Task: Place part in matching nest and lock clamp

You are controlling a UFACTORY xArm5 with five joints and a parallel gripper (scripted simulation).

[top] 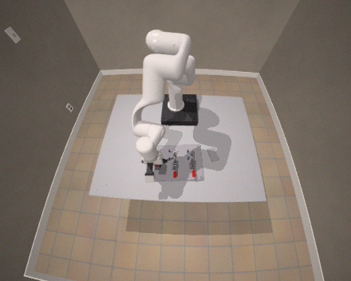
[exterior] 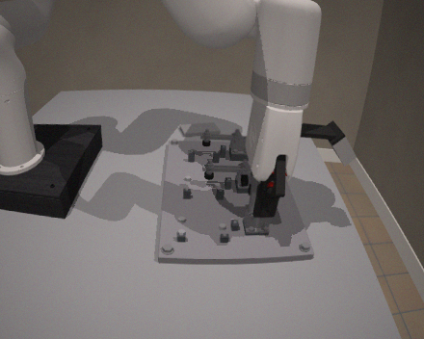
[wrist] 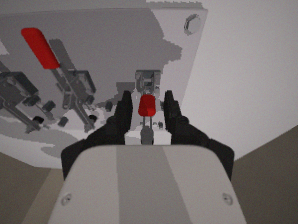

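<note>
The grey block part is 30 mm behind my hand, 370 mm to the left of it and 80 mm below it. Round my hand: grey fixture plate: 20 mm behind, 110 mm to the left, 70 mm below.
</note>
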